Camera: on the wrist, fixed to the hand. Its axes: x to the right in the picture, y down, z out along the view.
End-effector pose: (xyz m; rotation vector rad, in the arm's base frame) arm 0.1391 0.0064 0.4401 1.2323 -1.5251 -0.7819
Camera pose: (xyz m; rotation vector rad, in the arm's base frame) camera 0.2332 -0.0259 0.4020 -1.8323 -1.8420 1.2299
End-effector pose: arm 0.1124 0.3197 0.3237 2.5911 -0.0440 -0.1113
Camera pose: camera 0.1395 0.4200 0.3472 -0.0216 3.0365 -0.1669
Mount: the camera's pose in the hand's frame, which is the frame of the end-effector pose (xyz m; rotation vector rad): 0.0199 -0.0736 -0.0744 0.2886 -0.6802 3.0385
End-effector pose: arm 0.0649 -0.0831 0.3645 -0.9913 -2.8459 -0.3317
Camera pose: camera 0.0058 -0.1452 0.4277 2.8083 -0.8692 -0.6330
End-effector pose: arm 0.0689 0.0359 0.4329 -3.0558 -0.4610 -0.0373
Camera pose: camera 0.0650 0.1080 0.5113 -0.4582 2.8652 0.7622
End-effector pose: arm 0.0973 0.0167 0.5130 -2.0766 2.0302 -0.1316
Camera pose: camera 0.1528 -0.0100 0.5999 1.8134 1.7998 0.5513
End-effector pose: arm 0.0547 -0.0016 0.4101 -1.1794 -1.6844 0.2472
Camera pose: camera 0.0726 -0.0491 0.5038 1.7132 -1.0309 -1.8628
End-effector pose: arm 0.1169 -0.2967 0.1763 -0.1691 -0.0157 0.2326
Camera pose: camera 0.1557 -0.3750 0.1153 -0.3204 0.3630 -2.9025
